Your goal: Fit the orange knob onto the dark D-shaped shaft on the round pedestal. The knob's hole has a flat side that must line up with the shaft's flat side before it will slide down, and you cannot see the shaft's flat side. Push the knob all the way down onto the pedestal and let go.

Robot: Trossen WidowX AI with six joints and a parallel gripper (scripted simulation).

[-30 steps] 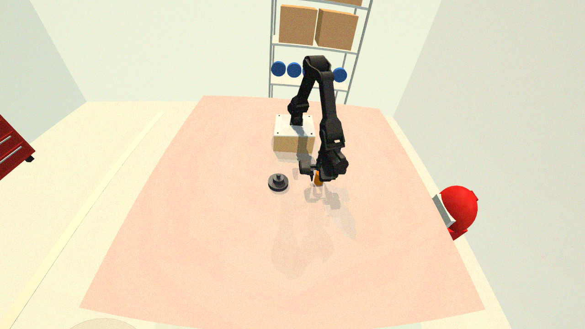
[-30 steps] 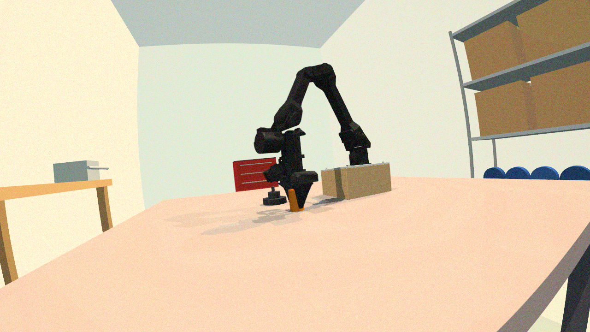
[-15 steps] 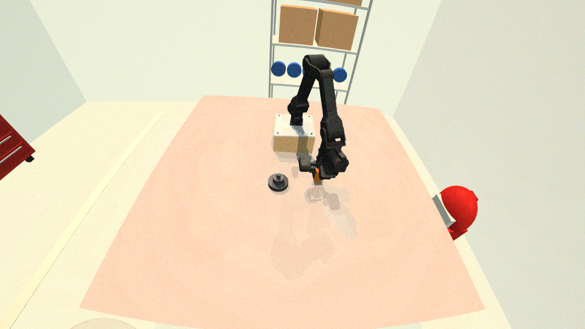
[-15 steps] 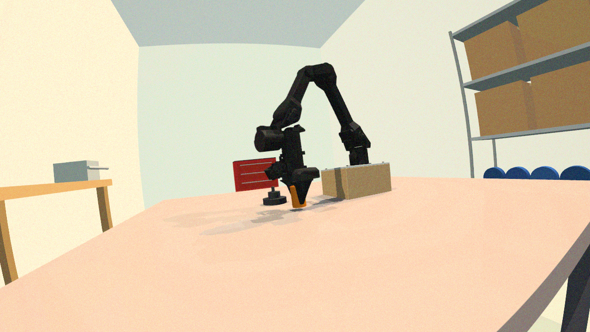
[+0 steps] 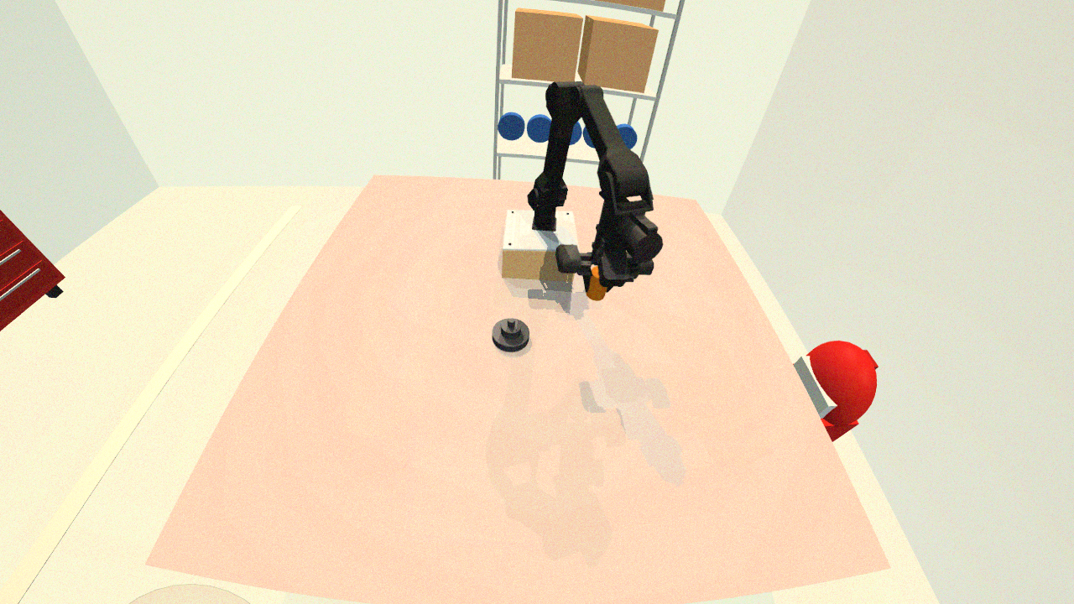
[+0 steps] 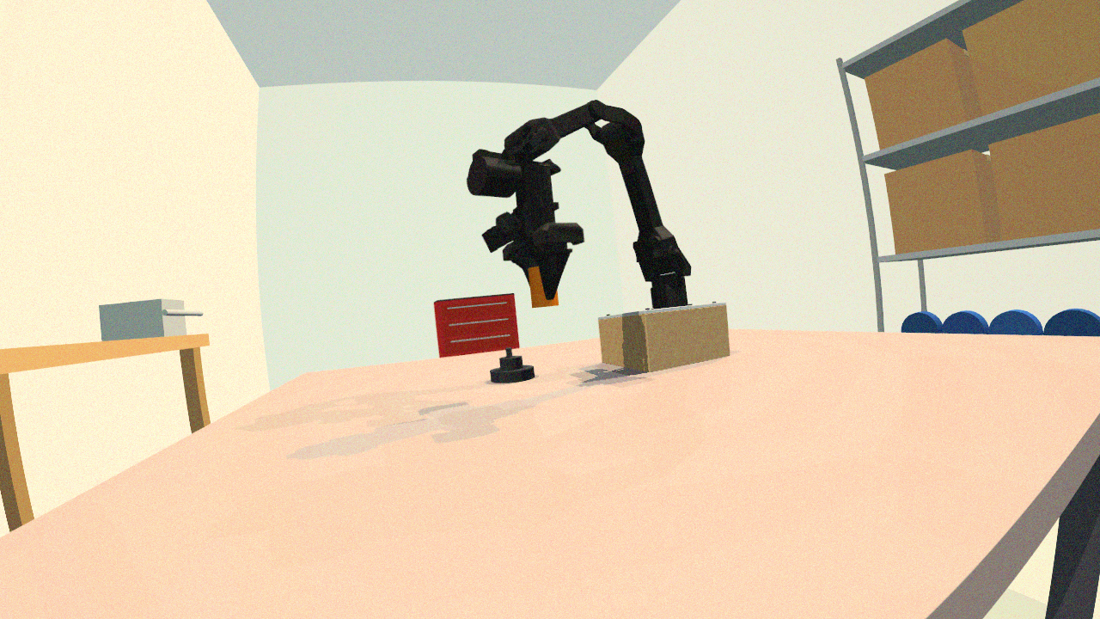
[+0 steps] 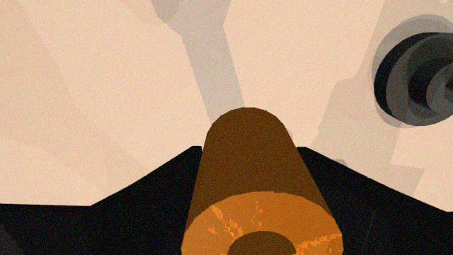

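My gripper tip is now 40 mm short of the dark round pedestal, 170 mm to the left of it and 110 mm above it. The rest, counted from my gripper tip: orange knob: 20 mm above.
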